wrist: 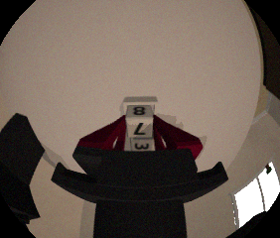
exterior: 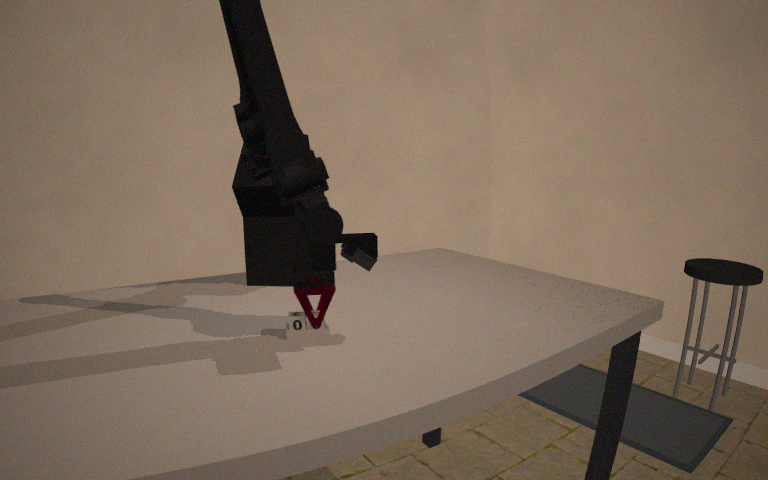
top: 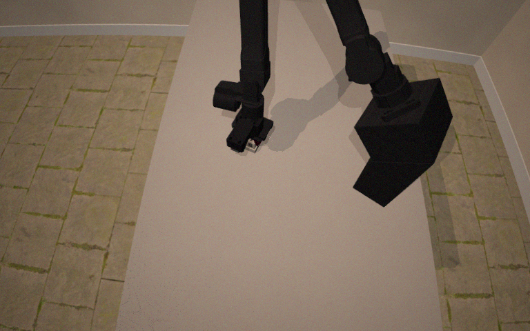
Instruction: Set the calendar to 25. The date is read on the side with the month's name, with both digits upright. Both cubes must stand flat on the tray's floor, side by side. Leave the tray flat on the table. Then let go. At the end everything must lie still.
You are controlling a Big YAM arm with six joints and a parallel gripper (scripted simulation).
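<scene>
Now: the pale tray 20 mm below my hand, 10 mm to the right of it and 10 mm behind it.
</scene>
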